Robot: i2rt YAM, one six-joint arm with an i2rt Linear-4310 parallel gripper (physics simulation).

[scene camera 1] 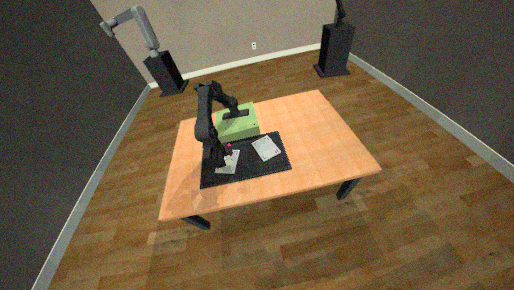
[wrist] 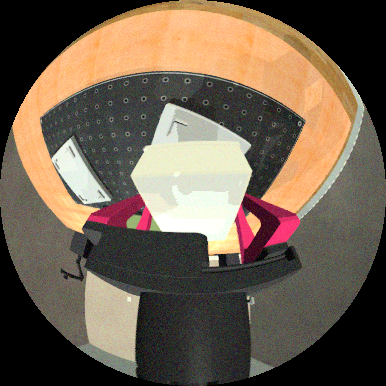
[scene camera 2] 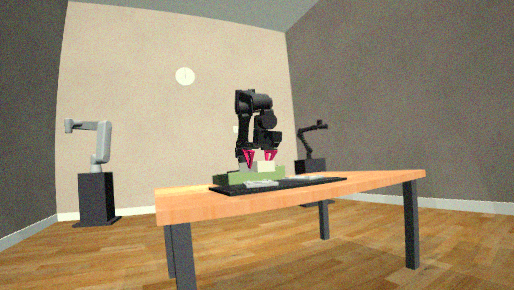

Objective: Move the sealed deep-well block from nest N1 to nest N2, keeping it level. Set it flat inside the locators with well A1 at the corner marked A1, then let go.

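Places are measured from the arm's base along level axes (x ahead, y left, z up), in millimetres.
Pixels of known places: gripper, between the fingertips: (wrist: 193,192); arm's base, origin of its link: (scene camera 1: 235,114).
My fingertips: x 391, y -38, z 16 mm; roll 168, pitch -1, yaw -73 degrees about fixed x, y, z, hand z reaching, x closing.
Note:
Ahead of a thing's pixels: the offset from my fingertips to its top centre. Level surfaces: height alone.
The sealed deep-well block, a cream box {dx -13, dy -5, dz +27 mm} (scene camera 1: 228,161) (scene camera 2: 264,166) (wrist: 191,162), is between the pink fingers of my gripper (scene camera 2: 260,160) (wrist: 193,192), which is shut on it. It looks about level and hangs above a light grey nest plate {dx -20, dy +4, dz -53 mm} (scene camera 1: 226,170) (scene camera 2: 260,184) (wrist: 172,116) with L-shaped locators, apart from it in the scene camera 2 view. The block hides much of this plate in the wrist view. A second nest plate {dx -90, dy +237, dz -53 mm} (scene camera 1: 266,148) (scene camera 2: 307,177) (wrist: 80,172), also with L-shaped locators, lies to its side. Nest labels and well A1 cannot be read.
Both plates lie on a black perforated board {dx -45, dy +91, dz -70 mm} (scene camera 1: 252,169) (scene camera 2: 226,190) (wrist: 274,135) on the wooden table {dz -83 mm} (scene camera 1: 320,135) (scene camera 2: 185,205). A green box-shaped base (scene camera 1: 242,132) (scene camera 2: 249,176) stands behind the board, under the arm. Two other arms stand on pedestals beyond the table.

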